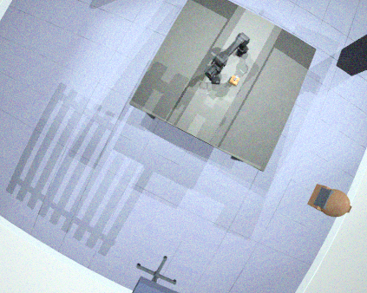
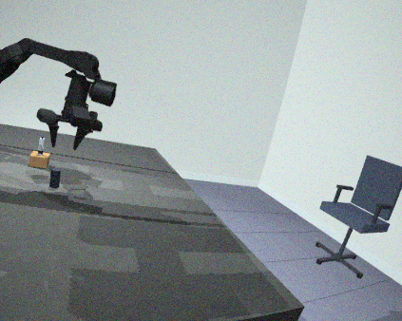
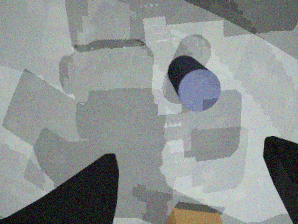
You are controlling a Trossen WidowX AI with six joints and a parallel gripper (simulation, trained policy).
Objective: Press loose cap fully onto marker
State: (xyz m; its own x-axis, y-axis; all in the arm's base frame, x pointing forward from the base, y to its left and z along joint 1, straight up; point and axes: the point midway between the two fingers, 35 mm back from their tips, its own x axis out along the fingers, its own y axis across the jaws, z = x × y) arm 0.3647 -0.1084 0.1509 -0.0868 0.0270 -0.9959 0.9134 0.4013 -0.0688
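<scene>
My gripper tip is 90 mm above the dark cap, 20 mm past it and 10 mm to the left of it. The rest, counted from my gripper tip: orange holder block: 170 mm to the left, 100 mm below, 90 mm behind.
</scene>
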